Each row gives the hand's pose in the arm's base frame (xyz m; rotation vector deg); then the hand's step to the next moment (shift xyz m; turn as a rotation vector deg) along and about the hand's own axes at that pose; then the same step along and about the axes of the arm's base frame.
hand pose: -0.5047 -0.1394 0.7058 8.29 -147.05 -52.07
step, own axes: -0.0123 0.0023 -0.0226 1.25 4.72 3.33
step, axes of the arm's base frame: 0.0206 -0.0085 0.0131 -2.33 5.33 1.03
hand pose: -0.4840 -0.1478 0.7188 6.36 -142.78 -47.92
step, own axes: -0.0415 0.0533 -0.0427 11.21 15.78 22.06
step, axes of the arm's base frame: 0.0612 0.0294 0.0422 -19.24 22.14 -0.94
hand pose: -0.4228 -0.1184 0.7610 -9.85 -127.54 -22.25
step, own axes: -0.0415 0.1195 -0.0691 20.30 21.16 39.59
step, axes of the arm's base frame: 0.1072 0.0899 0.0348 -36.46 32.99 -3.10
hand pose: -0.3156 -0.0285 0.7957 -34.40 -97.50 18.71
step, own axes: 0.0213 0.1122 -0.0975 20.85 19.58 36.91
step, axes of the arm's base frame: 0.1155 0.0939 -0.0199 -34.26 31.70 -1.24
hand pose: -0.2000 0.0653 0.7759 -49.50 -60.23 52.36
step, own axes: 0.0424 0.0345 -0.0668 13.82 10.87 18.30
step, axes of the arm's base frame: 0.0667 0.0421 -0.0351 -16.42 19.35 -0.54
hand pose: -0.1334 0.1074 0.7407 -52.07 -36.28 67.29
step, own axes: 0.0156 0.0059 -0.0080 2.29 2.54 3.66
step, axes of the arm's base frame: 0.0081 0.0135 -0.0097 -3.60 3.46 -0.40
